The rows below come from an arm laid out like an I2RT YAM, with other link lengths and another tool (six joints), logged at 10 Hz.
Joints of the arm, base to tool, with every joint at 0 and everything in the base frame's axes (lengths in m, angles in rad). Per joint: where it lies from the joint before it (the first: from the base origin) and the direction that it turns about. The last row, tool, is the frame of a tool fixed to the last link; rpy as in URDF.
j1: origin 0 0 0.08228 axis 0 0 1
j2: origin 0.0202 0.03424 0.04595 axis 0 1 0
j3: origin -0.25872 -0.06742 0 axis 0 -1 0
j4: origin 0.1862 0.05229 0.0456 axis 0 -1 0
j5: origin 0.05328 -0.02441 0.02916 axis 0 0 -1
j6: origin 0.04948 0 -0.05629 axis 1 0 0
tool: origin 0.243 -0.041 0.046 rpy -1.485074 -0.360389 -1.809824
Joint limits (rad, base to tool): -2.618..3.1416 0..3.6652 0..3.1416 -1.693..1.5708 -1.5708..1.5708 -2.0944..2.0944
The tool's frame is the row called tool.
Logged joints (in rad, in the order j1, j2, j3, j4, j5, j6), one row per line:
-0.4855, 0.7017, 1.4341, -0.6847, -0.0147, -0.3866
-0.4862, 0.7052, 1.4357, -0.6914, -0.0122, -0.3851
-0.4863, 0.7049, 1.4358, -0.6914, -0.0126, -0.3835
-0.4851, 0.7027, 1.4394, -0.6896, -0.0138, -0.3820
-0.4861, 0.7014, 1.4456, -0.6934, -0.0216, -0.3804
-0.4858, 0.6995, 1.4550, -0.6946, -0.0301, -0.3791
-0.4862, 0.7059, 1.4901, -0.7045, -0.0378, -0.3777
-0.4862, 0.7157, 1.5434, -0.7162, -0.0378, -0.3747
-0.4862, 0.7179, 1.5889, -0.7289, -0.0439, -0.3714
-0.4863, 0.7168, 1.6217, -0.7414, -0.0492, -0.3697
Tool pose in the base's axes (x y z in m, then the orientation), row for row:
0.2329, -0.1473, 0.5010, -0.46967, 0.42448, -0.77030, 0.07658
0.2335, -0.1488, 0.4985, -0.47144, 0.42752, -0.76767, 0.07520
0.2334, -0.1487, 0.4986, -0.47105, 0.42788, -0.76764, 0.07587
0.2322, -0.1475, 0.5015, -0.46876, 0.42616, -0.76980, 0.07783
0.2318, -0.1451, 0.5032, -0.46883, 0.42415, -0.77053, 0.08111
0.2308, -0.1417, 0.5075, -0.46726, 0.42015, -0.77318, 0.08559
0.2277, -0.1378, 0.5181, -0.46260, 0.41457, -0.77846, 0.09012
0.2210, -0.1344, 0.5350, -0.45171, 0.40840, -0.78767, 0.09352
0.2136, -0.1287, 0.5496, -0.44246, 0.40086, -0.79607, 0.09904
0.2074, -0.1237, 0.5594, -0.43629, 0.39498, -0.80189, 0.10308
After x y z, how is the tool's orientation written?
As a quaternion, x y z w.
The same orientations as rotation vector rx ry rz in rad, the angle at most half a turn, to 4 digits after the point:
-1.4076, 1.2722, -2.3087
-1.4141, 1.2824, -2.3027
-1.4124, 1.2829, -2.3017
-1.4039, 1.2763, -2.3054
-1.4014, 1.2678, -2.3031
-1.3930, 1.2525, -2.3050
-1.3754, 1.2326, -2.3145
-1.3403, 1.2118, -2.3372
-1.3087, 1.1856, -2.3546
-1.2874, 1.1655, -2.3662

